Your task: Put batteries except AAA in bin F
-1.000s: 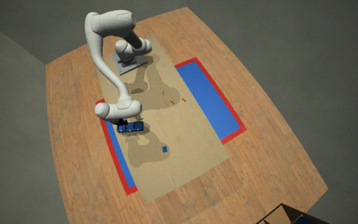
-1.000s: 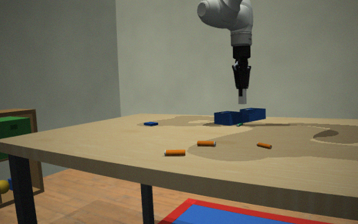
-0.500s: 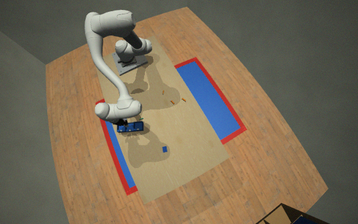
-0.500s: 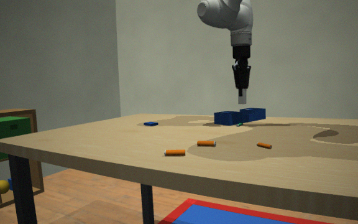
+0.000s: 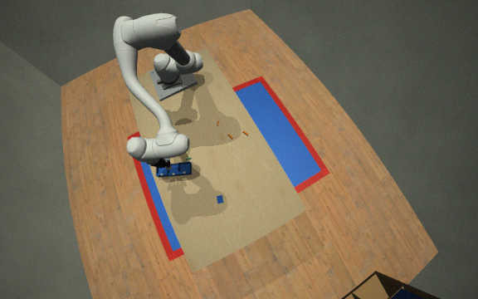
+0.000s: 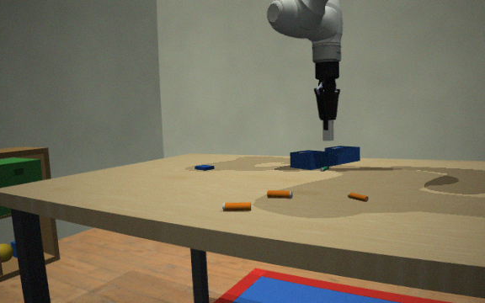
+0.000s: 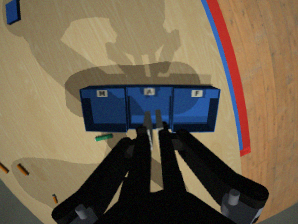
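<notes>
Right now the joined blue bins is 10 mm to the left of my hand and 90 mm below it. Round my hand: small green battery: 50 mm behind, 130 mm to the left, 100 mm below; then small flat blue block: 300 mm ahead, 270 mm to the left, 100 mm below.
</notes>
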